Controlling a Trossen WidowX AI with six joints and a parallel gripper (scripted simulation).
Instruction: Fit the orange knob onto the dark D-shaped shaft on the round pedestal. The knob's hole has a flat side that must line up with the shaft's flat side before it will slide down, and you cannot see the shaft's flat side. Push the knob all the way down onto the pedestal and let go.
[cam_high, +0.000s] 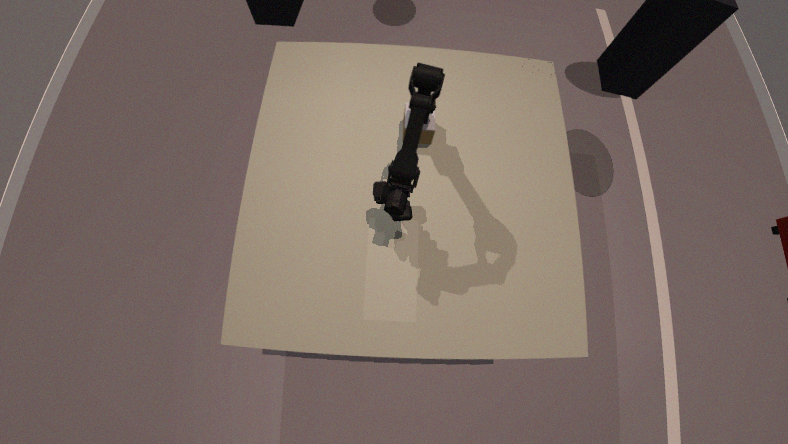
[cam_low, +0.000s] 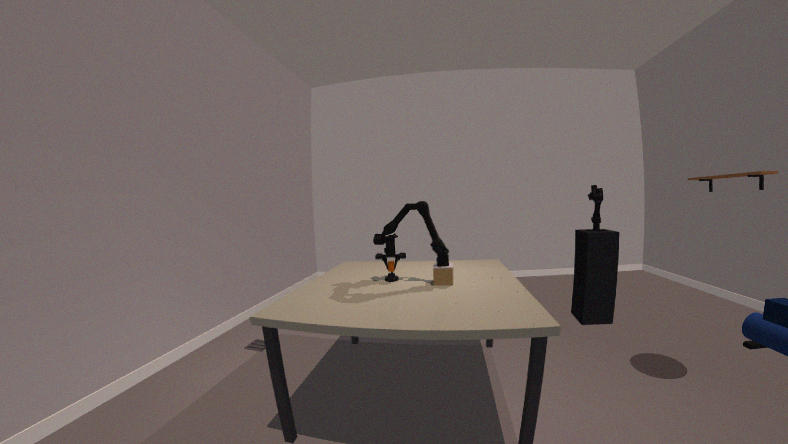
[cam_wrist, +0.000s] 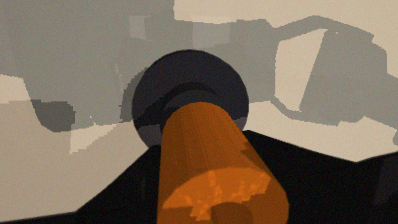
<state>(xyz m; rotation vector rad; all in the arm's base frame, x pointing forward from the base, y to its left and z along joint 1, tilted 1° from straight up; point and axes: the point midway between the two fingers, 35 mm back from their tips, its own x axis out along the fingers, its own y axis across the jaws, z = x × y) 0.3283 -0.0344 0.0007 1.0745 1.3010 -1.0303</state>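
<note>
The orange knob is 2 cm above my gripper tip. Round my gripper tip: round pedestal (4 cm below).
</note>
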